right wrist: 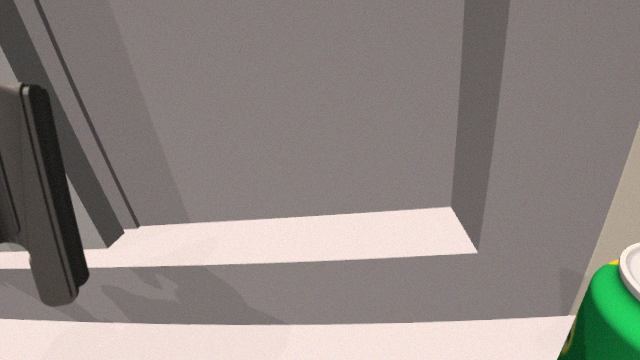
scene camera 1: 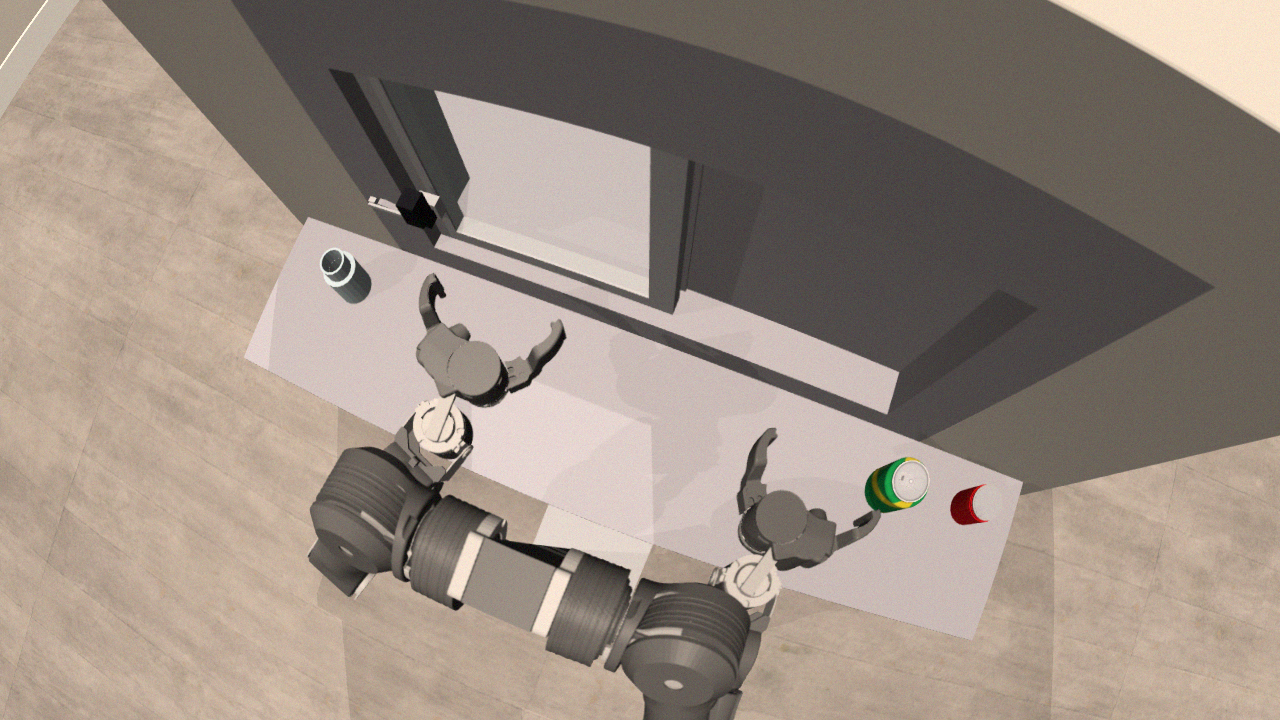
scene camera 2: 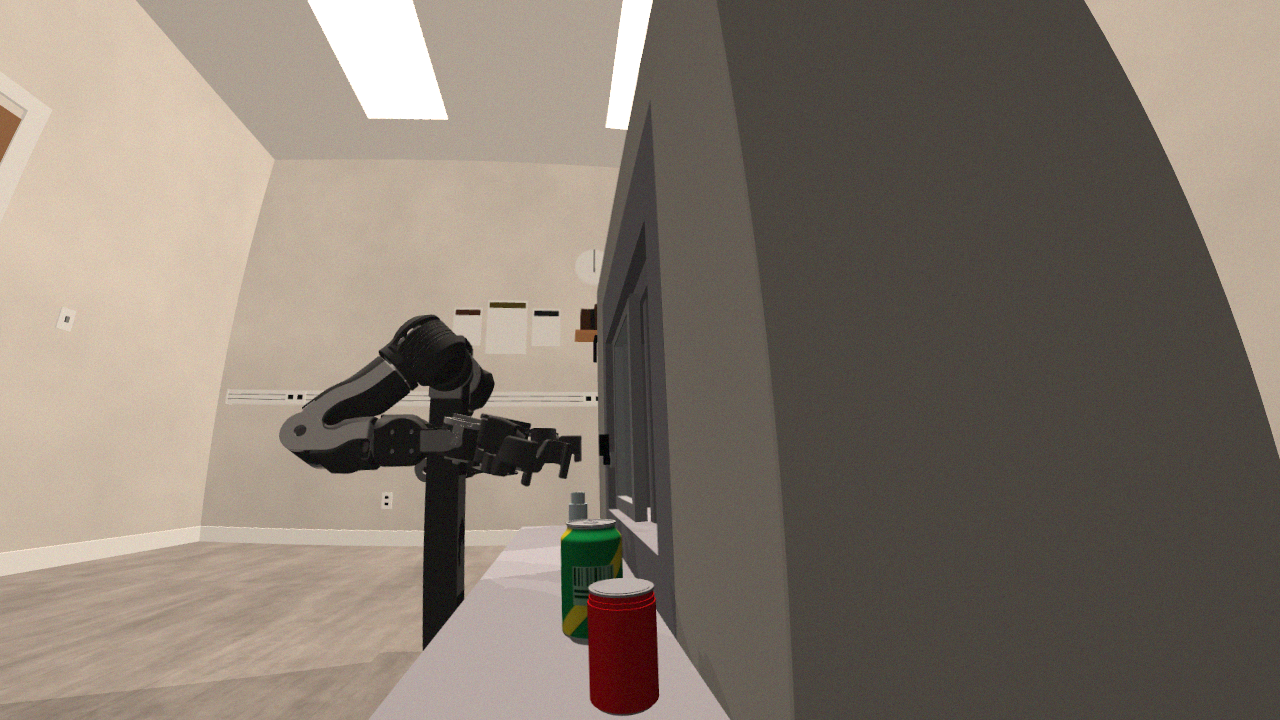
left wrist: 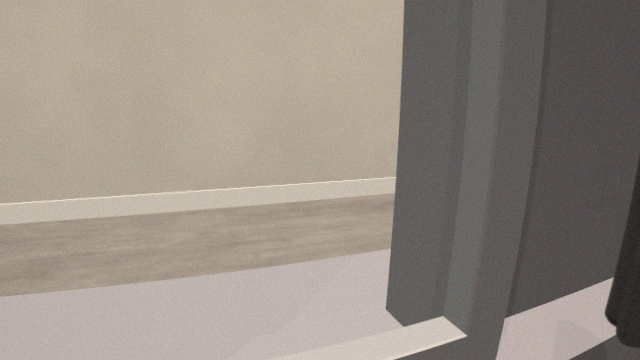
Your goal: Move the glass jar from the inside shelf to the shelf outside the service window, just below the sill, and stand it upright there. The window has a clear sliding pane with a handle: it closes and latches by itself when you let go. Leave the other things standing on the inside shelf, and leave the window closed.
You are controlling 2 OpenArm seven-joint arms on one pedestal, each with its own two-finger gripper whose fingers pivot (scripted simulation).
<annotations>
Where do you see a window jamb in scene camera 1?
333, 99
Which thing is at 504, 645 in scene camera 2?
An inside shelf.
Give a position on an inside shelf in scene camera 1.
636, 436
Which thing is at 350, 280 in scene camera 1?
A glass jar.
</annotations>
